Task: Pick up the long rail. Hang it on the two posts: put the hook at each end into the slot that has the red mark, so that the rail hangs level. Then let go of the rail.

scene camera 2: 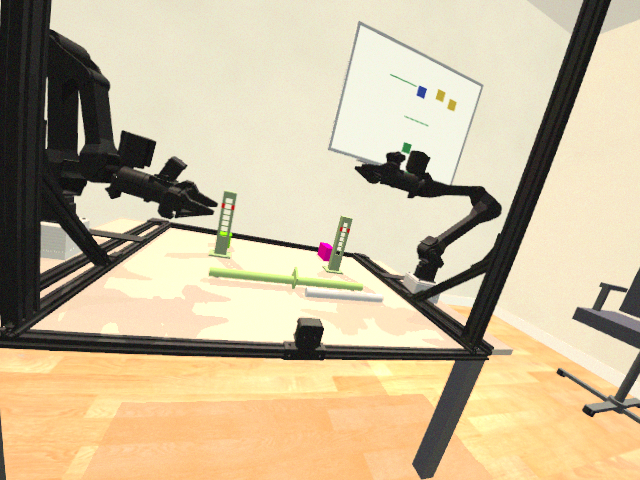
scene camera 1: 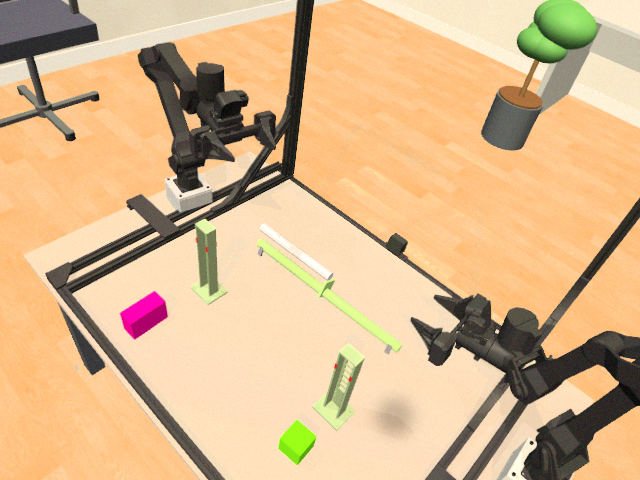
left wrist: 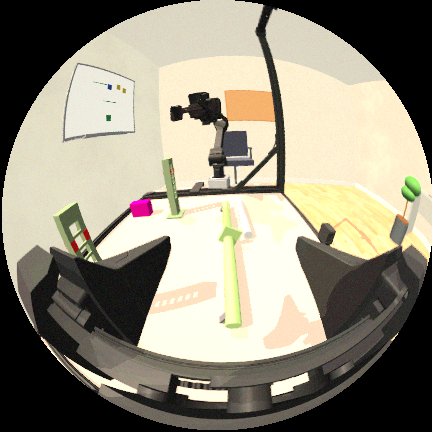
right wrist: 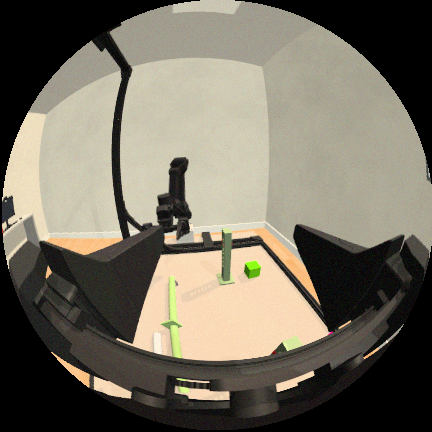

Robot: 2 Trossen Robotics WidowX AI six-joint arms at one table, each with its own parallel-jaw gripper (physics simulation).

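Places are measured from the left arm's base along level axes (x down, y ahead, z right), in millimetres.
Pixels of known places: left gripper, fingertip midpoint: [scene camera 2: 215, 208] [scene camera 1: 422, 307] [left wrist: 235, 243]; right gripper, fingertip midpoint: [scene camera 2: 357, 166] [scene camera 1: 255, 153] [left wrist: 183, 103] [right wrist: 231, 231]; left arm's base at its link origin: [scene camera 2: 53, 219] [scene camera 1: 541, 473]; right arm's base at its link origin: [scene camera 2: 423, 278] [scene camera 1: 188, 183] [left wrist: 218, 176].
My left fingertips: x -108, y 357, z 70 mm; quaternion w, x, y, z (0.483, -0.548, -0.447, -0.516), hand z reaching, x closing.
For each thing: its top centre in the pictures, then the offset to it from my left fingertips.
- long light-green rail at its top centre: [left wrist: 227, 224] [scene camera 1: 327, 281] [right wrist: 169, 319] [scene camera 2: 296, 267] dx +125, dy +238, dz -3 mm
- green post at its top centre: [right wrist: 294, 346] [scene camera 1: 205, 226] [left wrist: 166, 158] [scene camera 2: 346, 217] dx -32, dy +444, dz -199 mm
- white rod at its top centre: [scene camera 1: 295, 247] [scene camera 2: 346, 291] [left wrist: 242, 210] dx +162, dy +389, dz +49 mm
- magenta block at its top centre: [scene camera 1: 142, 307] [left wrist: 139, 201] [scene camera 2: 327, 245] dx +127, dy +466, dz -364 mm
- green cube at its top centre: [scene camera 1: 298, 437] [right wrist: 252, 264] dx +137, dy +26, dz -327 mm
The long light-green rail [scene camera 1: 356, 314] [scene camera 2: 253, 276] [left wrist: 230, 280] [right wrist: 172, 300] lies on the table, with a small grey hook near each end and a square plate at its middle. One green post [scene camera 1: 207, 263] [scene camera 2: 340, 245] [left wrist: 171, 187] stands upright at the left in scene camera 1. The other post [scene camera 1: 341, 384] [scene camera 2: 224, 227] [right wrist: 226, 256] stands nearer the front there. Both have red marks near the top. My left gripper [scene camera 1: 423, 308] [scene camera 2: 215, 207] [left wrist: 235, 243] is open and empty, above the table beyond the rail's near end. My right gripper [scene camera 1: 253, 152] [scene camera 2: 356, 168] [right wrist: 231, 231] is open and empty, high near its own base.
A white rod [scene camera 1: 295, 250] [scene camera 2: 343, 295] [left wrist: 243, 220] lies beside the rail. A magenta block [scene camera 1: 144, 315] [scene camera 2: 325, 251] [left wrist: 141, 208] lies near the left post in scene camera 1. A green cube [scene camera 1: 297, 441] [right wrist: 252, 269] sits by the front post. A black frame [scene camera 1: 139, 384] borders the table.
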